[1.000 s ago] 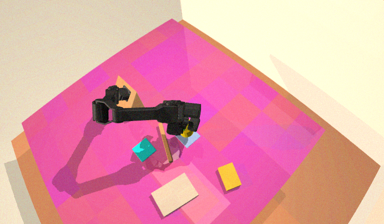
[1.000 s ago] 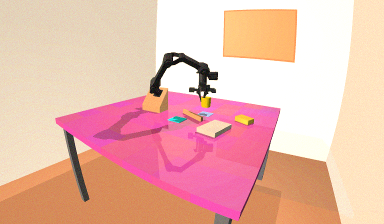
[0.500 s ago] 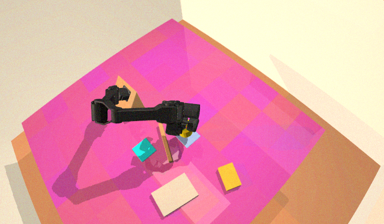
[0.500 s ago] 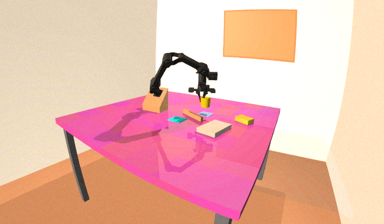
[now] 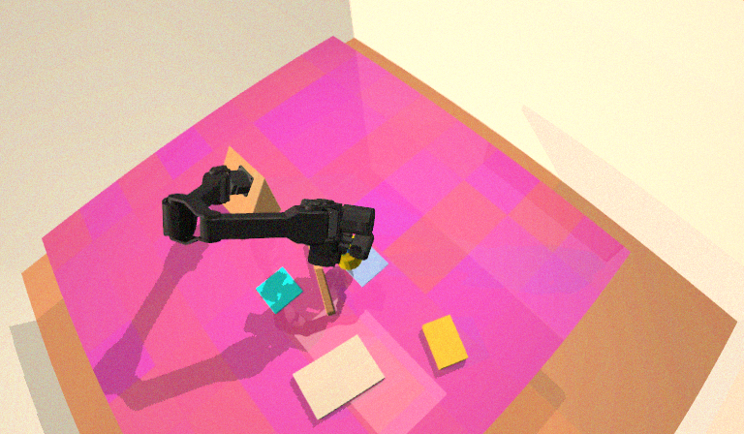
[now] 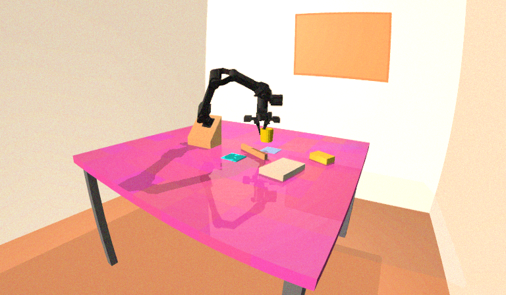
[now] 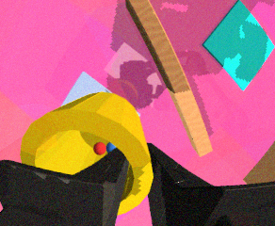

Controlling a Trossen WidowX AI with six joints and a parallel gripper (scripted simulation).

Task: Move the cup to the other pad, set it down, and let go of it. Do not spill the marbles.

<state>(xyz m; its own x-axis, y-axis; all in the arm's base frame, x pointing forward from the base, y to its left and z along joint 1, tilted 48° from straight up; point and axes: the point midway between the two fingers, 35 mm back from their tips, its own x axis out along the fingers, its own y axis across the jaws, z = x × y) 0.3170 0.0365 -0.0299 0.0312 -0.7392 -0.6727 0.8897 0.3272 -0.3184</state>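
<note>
Now: gripper tip 60 mm past the cyan pad, 170 mm to the left of it and 100 mm above it. Round my gripper tip: yellow cup: 20 mm ahead, 10 mm to the left; then wooden stick: 10 mm behind, 60 mm to the right, 80 mm below; then beige slab: 210 mm ahead, 200 mm to the right, 80 mm below.
</note>
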